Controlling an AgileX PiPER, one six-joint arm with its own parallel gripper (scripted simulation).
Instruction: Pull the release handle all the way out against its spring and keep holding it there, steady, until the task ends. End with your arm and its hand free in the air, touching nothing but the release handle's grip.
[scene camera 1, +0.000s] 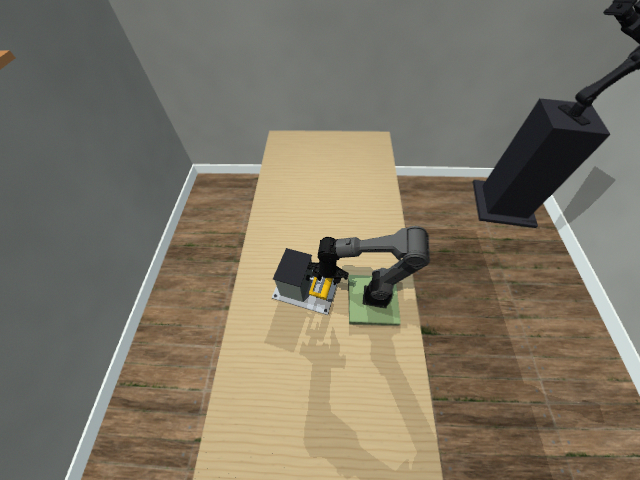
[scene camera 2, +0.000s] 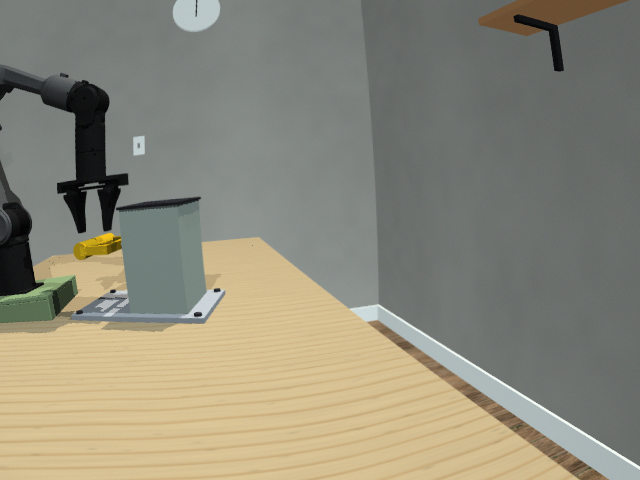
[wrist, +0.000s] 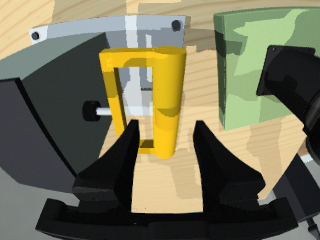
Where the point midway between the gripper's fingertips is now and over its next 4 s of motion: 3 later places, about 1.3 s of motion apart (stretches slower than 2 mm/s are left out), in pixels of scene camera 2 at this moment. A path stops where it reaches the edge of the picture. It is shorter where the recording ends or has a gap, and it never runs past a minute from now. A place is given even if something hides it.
My gripper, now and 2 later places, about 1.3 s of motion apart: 94, 231; 95, 245; 84, 249
